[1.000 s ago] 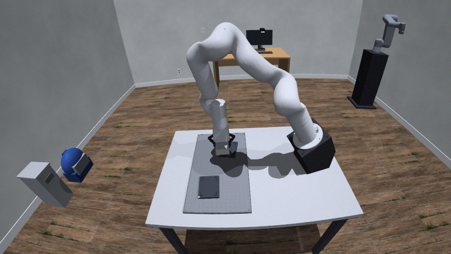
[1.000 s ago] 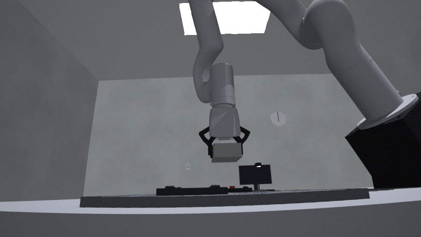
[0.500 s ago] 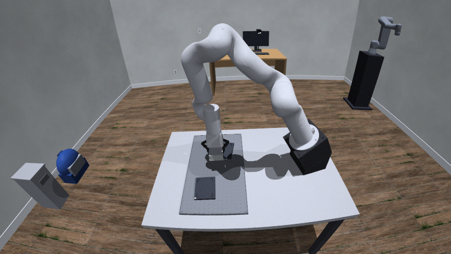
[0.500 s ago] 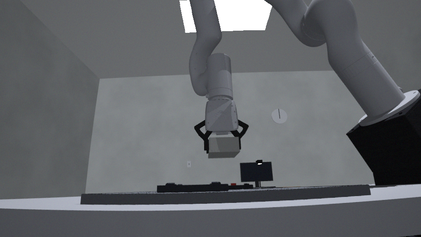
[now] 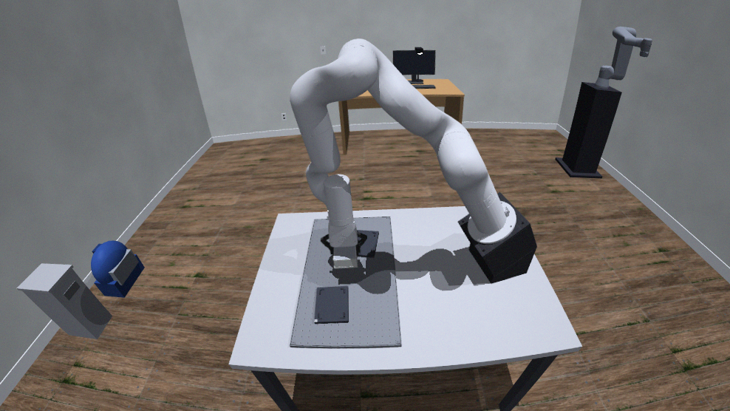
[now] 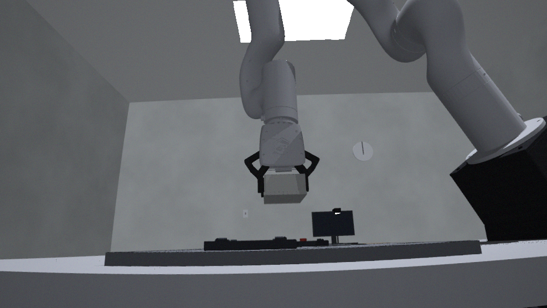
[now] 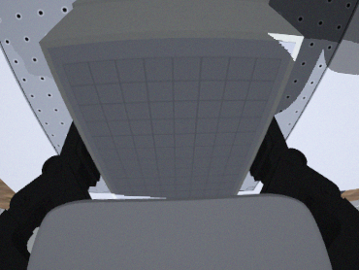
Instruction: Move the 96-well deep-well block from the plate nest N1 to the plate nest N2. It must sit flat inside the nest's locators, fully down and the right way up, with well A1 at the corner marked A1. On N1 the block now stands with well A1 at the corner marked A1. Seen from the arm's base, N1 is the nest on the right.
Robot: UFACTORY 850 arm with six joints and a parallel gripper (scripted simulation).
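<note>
Right now my hand is 160 mm to the right of the dark plate nest N2, 110 mm above it and 40 mm short of it. The rest, counted from my hand: grey 96-well deep-well block (right at my hand); then plate nest N1 (180 mm to the right, 110 mm below, 40 mm behind).
</note>
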